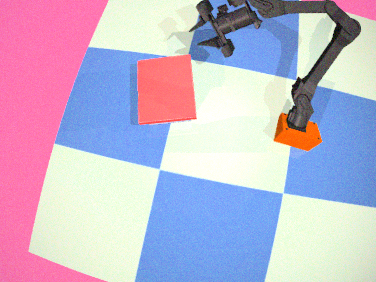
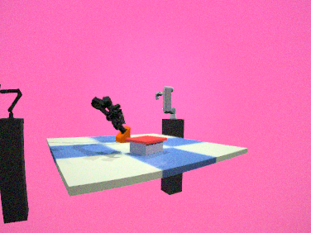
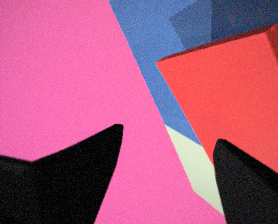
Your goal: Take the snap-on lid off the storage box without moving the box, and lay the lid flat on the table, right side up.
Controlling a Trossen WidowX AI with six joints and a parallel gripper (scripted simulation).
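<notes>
The red lid is 140 mm to the left of my gripper tip, 120 mm below it and 60 mm ahead of it. Also, from my gripper tip: grey storage box 160 mm below, 140 mm to the left, 60 mm ahead.
</notes>
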